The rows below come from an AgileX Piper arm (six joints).
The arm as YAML. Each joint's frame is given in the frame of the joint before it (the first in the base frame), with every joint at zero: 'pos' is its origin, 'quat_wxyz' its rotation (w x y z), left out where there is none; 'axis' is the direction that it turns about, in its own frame. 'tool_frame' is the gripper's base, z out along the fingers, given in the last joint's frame.
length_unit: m
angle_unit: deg
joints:
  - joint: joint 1
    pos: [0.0, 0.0, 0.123]
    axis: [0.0, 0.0, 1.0]
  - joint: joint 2
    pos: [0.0, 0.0, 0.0]
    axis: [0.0, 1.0, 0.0]
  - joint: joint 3
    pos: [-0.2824, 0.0, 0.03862]
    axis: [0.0, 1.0, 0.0]
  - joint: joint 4
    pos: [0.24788, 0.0, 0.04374]
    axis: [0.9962, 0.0, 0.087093]
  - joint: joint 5
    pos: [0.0, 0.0, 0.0]
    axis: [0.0, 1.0, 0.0]
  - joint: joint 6
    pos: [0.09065, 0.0, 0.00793]
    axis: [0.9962, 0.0, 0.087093]
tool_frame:
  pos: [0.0, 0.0, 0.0]
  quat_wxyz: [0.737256, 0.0, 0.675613, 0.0]
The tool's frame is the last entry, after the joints.
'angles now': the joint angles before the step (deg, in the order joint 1, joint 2, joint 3, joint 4, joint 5, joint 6). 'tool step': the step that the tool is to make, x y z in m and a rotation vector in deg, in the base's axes. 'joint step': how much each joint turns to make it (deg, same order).
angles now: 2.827, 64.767, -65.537, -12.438, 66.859, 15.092
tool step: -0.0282, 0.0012, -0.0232, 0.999, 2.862, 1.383
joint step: 0.002, -5.678, 8.221, 1.805, 0.004, -1.430
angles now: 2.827, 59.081, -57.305, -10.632, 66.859, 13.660
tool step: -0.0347, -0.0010, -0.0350, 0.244, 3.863, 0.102
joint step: 0.015, -7.002, 10.840, 0.470, -0.005, -0.084
